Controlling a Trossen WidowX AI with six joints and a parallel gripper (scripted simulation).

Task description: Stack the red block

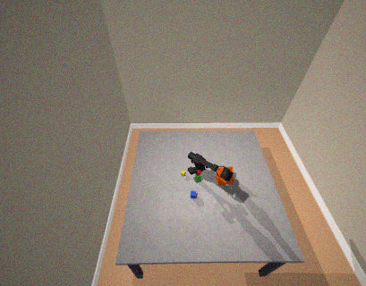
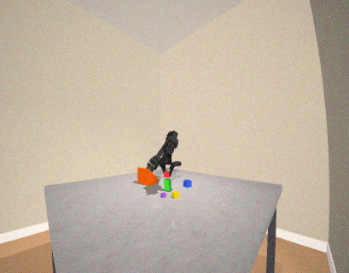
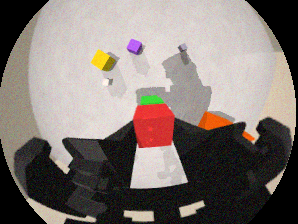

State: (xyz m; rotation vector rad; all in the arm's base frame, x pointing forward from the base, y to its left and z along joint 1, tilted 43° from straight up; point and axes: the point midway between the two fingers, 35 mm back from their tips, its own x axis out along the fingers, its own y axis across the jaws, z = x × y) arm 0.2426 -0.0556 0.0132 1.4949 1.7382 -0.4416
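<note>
Now: gripper tip 11 cm to the left of the purple block, 9 cm above it and 6 cm short of it. From my gripper tip the other things lie so: yellow block 12 cm ahead, 8 cm below, 7 cm to the right; blue block 16 cm to the left, 8 cm below, 6 cm ahead; red block 1 cm above.
</note>
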